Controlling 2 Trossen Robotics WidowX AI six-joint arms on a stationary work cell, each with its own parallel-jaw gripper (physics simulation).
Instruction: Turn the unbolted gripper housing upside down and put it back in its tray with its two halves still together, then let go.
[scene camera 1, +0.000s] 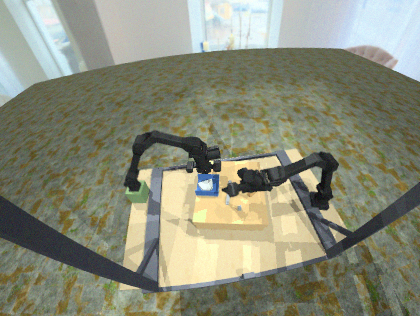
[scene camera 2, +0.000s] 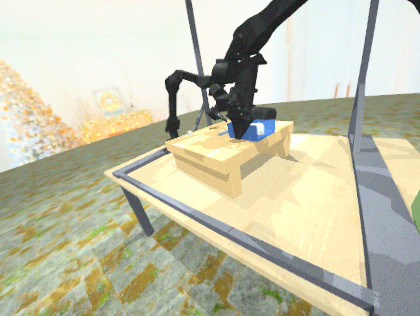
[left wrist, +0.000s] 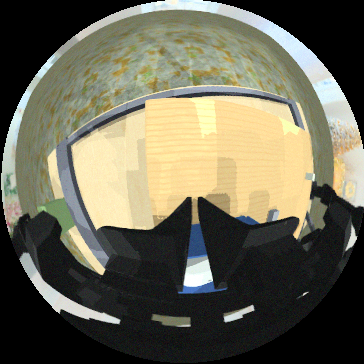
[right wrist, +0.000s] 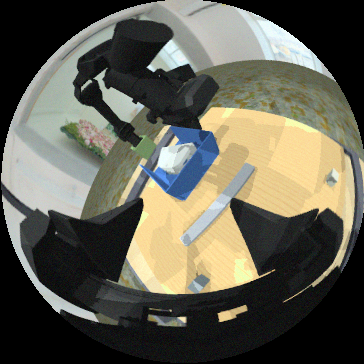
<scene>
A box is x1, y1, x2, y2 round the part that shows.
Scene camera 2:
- my left gripper: [214, 83, 276, 139]
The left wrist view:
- my left gripper: [25, 196, 350, 362]
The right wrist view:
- my left gripper: [128, 63, 218, 128]
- my right gripper: [19, 197, 342, 362]
</scene>
